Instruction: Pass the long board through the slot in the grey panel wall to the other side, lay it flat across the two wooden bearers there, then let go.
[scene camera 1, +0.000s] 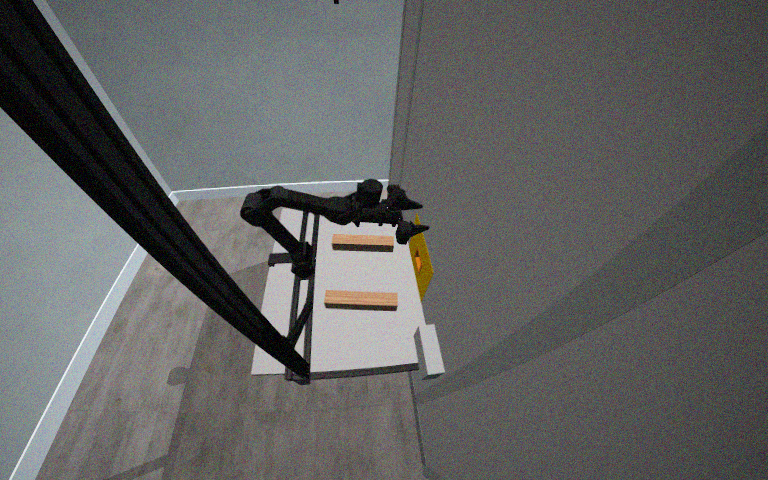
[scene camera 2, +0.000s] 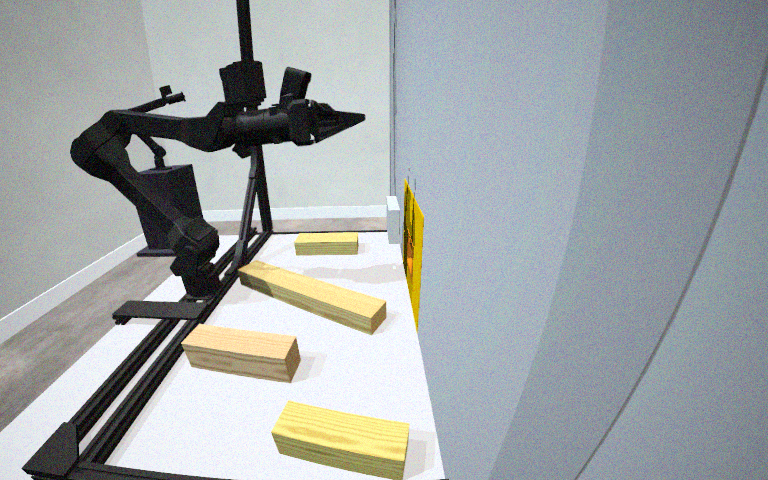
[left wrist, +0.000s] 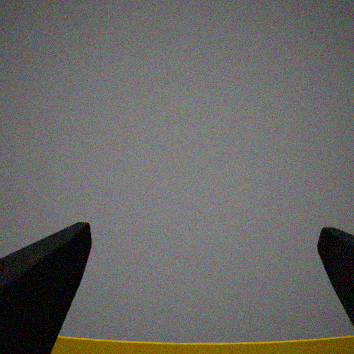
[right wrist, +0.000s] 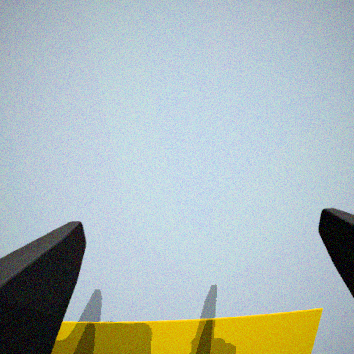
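Seen in the pictures: left gripper, between the fingertips: (scene camera 1: 425, 216) (left wrist: 206, 236); right gripper, between the fingertips: (scene camera 2: 364, 117) (right wrist: 203, 226); left arm's base, origin of its link: (scene camera 1: 304, 272); right arm's base, origin of its link: (scene camera 2: 203, 291).
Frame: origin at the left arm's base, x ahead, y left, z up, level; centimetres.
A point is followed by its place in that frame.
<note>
The long board (scene camera 2: 311, 296) @(x 67.0, y 4.5, z 1.9 cm) lies slantwise on the right arm's table in scene camera 2. Two wooden bearers (scene camera 1: 362, 242) @(x 23.2, y 11.3, z 2.8 cm) (scene camera 1: 361, 300) @(x 21.3, y -14.4, z 2.8 cm) lie apart, roughly parallel, on the table in scene camera 1. The grey panel wall (scene camera 1: 566, 169) @(x 43.3, y -32.7, z 68.5 cm) (scene camera 2: 481, 169) @(x 48.3, y 31.9, z 29.5 cm) carries a yellow plate (scene camera 1: 424, 278) @(x 43.2, y -11.1, z 9.3 cm) (scene camera 2: 417, 254) @(x 48.4, y 7.4, z 11.5 cm) (left wrist: 200, 348) @(x 43.2, y -0.5, z 18.6 cm) (right wrist: 270, 332) @(x 48.3, y 6.6, z 16.9 cm) around the slot, whose opening is seen steeply from the side. My left gripper (scene camera 1: 424, 216) @(x 42.4, y -0.1, z 28.0 cm) (left wrist: 206, 236) @(x 42.4, y -0.1, z 28.0 cm) is open and empty, above the farther bearer's level, pointing at the wall. My right gripper (scene camera 2: 362, 117) @(x 56.4, y 0.0, z 32.5 cm) (right wrist: 203, 226) @(x 56.4, y 0.0, z 32.5 cm) is open and empty, high above the board, pointing at the wall.
Scene camera 2 shows three shorter blocks: one (scene camera 2: 326, 243) @(x 67.7, y -20.6, z 1.5 cm) at the back, one (scene camera 2: 240, 353) @(x 74.3, y 20.4, z 2.9 cm) nearer at the left, one (scene camera 2: 341, 439) @(x 59.1, y 32.5, z 2.5 cm) at the front. A pale box (scene camera 1: 431, 349) @(x 40.7, y -34.6, z 8.1 cm) (scene camera 2: 393, 219) @(x 50.0, y -27.0, z 5.4 cm) is at the wall. A black post (scene camera 1: 141, 198) @(x 3.8, y -36.4, z 69.2 cm) crosses scene camera 1.
</note>
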